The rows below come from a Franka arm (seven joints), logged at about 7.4 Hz.
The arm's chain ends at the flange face. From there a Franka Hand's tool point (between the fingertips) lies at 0.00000 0.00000 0.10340 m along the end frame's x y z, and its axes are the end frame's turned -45 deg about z.
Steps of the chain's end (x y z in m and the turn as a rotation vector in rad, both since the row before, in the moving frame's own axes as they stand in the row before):
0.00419, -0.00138, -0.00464, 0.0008, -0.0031, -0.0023
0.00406, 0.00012, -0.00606, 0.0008, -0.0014, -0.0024
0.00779, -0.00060, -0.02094, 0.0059, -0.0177, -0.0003
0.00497, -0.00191, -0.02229, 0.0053, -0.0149, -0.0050
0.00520, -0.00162, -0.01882, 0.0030, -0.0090, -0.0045
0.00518, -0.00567, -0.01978, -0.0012, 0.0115, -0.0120
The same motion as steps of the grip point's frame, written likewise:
0.00377, 0.00170, -0.00464, 0.0028, -0.0016, -0.0023
0.00274, 0.00279, -0.00606, 0.0016, -0.0004, -0.0024
0.00507, 0.00336, -0.02096, 0.0167, -0.0083, -0.0003
0.00416, 0.00069, -0.02230, 0.0143, -0.0068, -0.0050
0.00438, 0.00166, -0.01882, 0.0085, -0.0042, -0.0045
0.00843, 0.00058, -0.01979, -0.0090, 0.0073, -0.0120

